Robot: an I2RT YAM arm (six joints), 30 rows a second.
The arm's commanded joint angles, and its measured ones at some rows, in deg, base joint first. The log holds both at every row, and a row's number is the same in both.
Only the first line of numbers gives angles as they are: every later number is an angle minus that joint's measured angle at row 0.
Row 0, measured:
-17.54 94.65 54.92 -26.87 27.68 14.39
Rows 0 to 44, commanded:
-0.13 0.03 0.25 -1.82 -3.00 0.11
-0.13 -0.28 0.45 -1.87 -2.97 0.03
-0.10 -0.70 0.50 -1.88 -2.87 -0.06
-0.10 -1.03 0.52 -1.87 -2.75 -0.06
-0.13 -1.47 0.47 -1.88 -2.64 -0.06
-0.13 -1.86 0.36 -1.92 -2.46 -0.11
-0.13 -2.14 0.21 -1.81 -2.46 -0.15
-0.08 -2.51 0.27 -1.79 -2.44 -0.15
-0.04 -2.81 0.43 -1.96 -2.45 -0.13
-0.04 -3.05 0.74 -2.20 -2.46 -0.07
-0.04 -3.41 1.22 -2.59 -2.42 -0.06
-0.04 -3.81 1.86 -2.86 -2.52 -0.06
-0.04 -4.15 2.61 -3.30 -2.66 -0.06
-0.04 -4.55 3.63 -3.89 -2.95 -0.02
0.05 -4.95 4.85 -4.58 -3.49 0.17
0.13 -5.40 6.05 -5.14 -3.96 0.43
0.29 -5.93 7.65 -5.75 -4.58 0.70
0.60 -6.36 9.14 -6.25 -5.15 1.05
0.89 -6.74 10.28 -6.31 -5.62 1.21
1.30 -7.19 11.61 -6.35 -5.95 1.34
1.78 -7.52 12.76 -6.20 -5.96 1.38
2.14 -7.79 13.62 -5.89 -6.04 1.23
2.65 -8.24 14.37 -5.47 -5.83 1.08
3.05 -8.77 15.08 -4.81 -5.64 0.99
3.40 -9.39 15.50 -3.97 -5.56 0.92
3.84 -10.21 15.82 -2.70 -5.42 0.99
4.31 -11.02 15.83 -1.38 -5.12 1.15
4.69 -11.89 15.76 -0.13 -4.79 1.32
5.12 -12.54 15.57 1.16 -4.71 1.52
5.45 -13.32 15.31 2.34 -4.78 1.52
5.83 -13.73 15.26 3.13 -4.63 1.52
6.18 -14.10 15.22 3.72 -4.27 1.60
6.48 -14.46 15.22 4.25 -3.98 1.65
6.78 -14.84 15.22 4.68 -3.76 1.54
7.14 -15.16 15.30 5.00 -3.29 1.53
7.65 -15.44 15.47 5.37 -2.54 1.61
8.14 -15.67 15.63 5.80 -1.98 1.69
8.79 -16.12 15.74 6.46 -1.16 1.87
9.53 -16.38 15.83 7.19 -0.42 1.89
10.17 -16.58 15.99 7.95 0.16 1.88
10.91 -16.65 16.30 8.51 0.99 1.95
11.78 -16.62 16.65 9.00 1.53 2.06
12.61 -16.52 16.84 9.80 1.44 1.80
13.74 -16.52 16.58 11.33 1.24 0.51
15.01 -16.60 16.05 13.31 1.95 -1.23
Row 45, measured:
13.00 -16.43 16.32 8.06 -0.22 0.99
